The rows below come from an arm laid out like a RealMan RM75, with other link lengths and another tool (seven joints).
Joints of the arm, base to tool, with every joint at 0 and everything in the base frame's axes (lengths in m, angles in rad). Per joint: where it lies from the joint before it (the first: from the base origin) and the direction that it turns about. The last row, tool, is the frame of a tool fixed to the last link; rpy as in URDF.
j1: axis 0 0 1 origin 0 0 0.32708
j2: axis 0 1 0 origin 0 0 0
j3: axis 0 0 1 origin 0 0 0.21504
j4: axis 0 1 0 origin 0 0 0
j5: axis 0 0 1 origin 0 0 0.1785
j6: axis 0 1 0 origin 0 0 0
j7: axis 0 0 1 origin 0 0 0.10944
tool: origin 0.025 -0.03 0.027 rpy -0.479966 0 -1.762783
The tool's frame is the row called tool.
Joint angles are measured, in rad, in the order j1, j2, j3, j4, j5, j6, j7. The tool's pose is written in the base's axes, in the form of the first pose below.
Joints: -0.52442, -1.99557, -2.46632, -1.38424, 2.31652, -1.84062, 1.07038
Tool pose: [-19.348, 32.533, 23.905], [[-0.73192, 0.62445, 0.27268], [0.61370, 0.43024, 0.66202], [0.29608, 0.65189, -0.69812]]
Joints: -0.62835, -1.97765, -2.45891, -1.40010, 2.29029, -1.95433, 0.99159
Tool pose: [-15.635, 33.191, 23.680], [[-0.70100, 0.63216, 0.33010], [0.68055, 0.45461, 0.57461], [0.21318, 0.62745, -0.74891]]
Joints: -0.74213, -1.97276, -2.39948, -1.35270, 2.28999, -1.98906, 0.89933
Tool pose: [-12.333, 34.332, 21.992], [[-0.68819, 0.63948, 0.34273], [0.71255, 0.50676, 0.48524], [0.13662, 0.57815, -0.80441]]
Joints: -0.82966, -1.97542, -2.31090, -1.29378, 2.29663, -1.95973, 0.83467
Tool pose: [-9.749, 35.380, 19.914], [[-0.67223, 0.66431, 0.32681], [0.73282, 0.53425, 0.42138], [0.10533, 0.52276, -0.84595]]
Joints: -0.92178, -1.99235, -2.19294, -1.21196, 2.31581, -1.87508, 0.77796
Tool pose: [-7.107, 36.489, 16.920], [[-0.65068, 0.70107, 0.29175], [0.75242, 0.54345, 0.37220], [0.10239, 0.46170, -0.88110]]
